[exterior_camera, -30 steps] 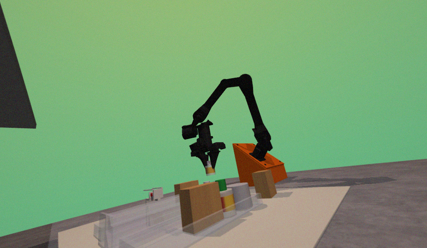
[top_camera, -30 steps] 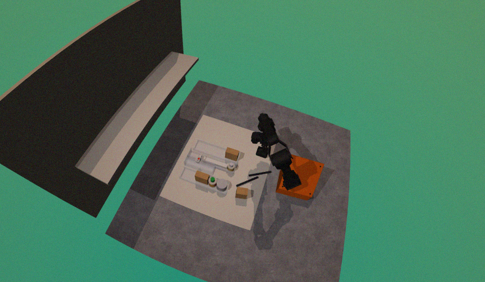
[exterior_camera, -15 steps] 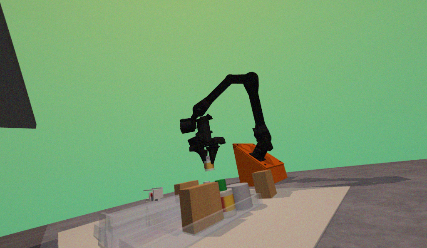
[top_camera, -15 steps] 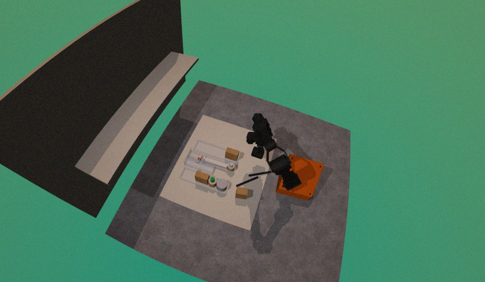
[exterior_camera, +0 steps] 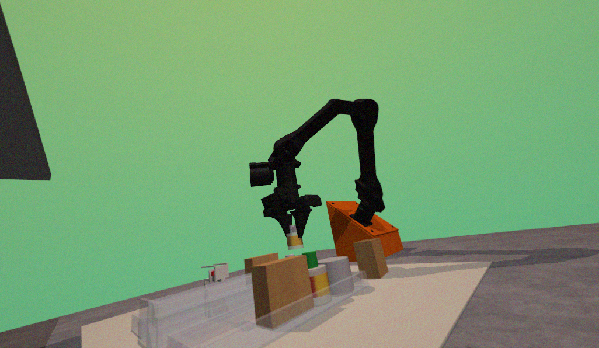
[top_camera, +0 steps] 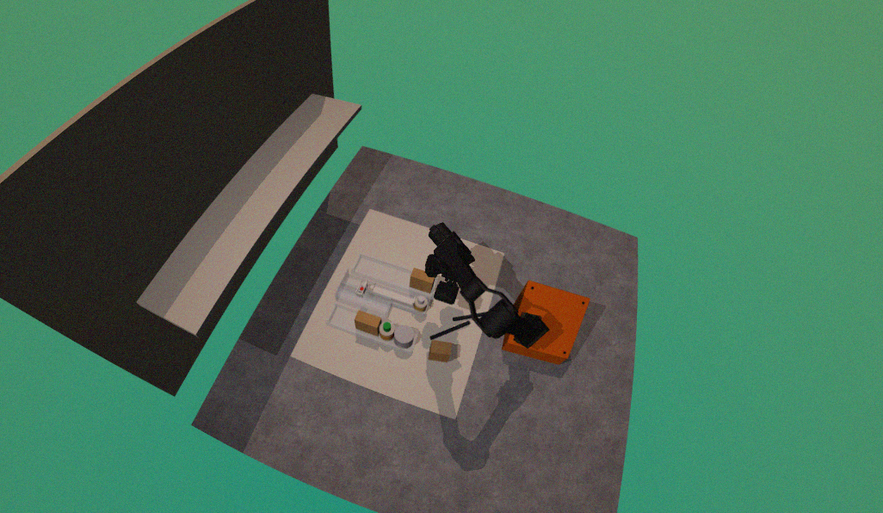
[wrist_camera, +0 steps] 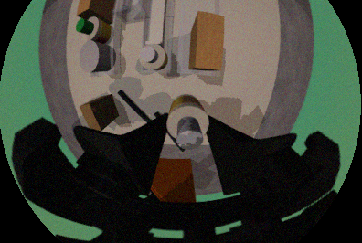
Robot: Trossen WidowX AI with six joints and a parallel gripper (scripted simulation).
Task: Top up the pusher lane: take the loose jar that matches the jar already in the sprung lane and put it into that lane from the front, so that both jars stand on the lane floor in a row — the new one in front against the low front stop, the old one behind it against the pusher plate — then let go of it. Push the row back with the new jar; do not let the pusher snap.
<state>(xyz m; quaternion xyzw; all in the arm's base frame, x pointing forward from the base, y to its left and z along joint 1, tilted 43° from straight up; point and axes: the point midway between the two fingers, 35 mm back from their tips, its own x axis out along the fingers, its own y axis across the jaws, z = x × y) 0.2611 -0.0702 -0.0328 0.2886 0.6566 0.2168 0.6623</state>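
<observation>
Right now the grey cylinder is 17 cm to the left of my gripper tip, 10 cm ahead of it and 7 cm below it. Round my gripper tip: red mark 26 cm ahead, 7 cm to the left, 3 cm below; then shelf 58 cm ahead, 27 cm above, 1 cm to the right; then sprung lane 23 cm ahead, 8 cm below, 6 cm to the left.
</observation>
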